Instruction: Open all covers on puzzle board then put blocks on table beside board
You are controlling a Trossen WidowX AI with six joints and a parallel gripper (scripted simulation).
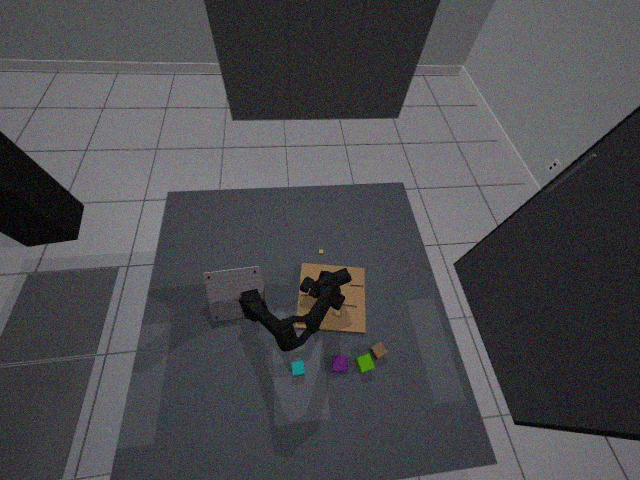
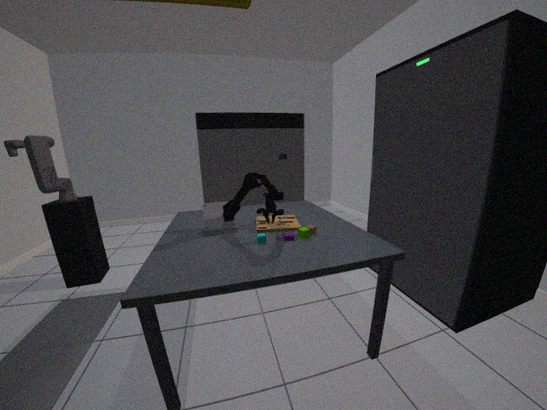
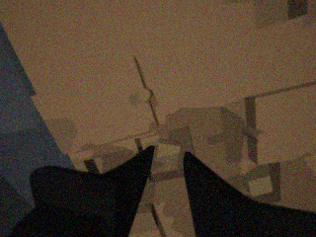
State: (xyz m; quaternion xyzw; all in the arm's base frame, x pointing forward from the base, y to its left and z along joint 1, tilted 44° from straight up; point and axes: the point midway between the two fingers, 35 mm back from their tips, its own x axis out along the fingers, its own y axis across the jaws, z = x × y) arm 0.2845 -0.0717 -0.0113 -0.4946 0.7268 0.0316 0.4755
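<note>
Now: gripper tip 50 mm short of the puzzle board. Also, from my gripper tip: green block: 290 mm to the right, 110 mm ahead, 10 mm above; then cyan block: 250 mm to the right, 150 mm behind; then purple block: 270 mm to the right, 10 mm ahead.
</note>
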